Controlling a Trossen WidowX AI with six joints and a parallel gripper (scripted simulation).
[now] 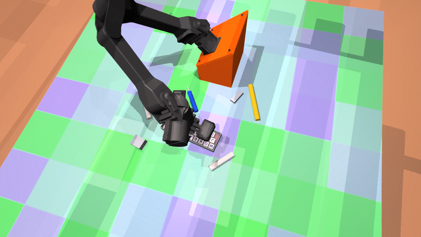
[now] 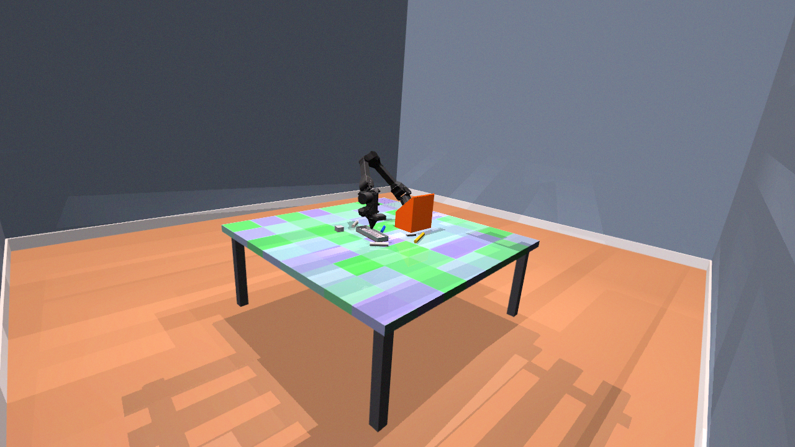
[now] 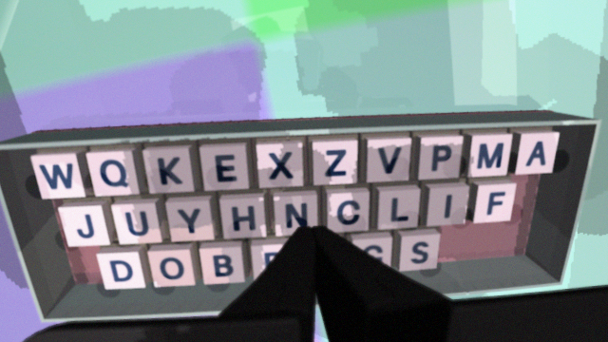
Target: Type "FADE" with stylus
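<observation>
The blue stylus is 140 mm behind my gripper tip, 70 mm to the right of it and 30 mm below it. From my gripper tip the other things lie so: grey cube (160 mm to the right, 110 mm ahead, 30 mm below); then yellow rod (200 mm behind, 180 mm to the left, 30 mm below).
</observation>
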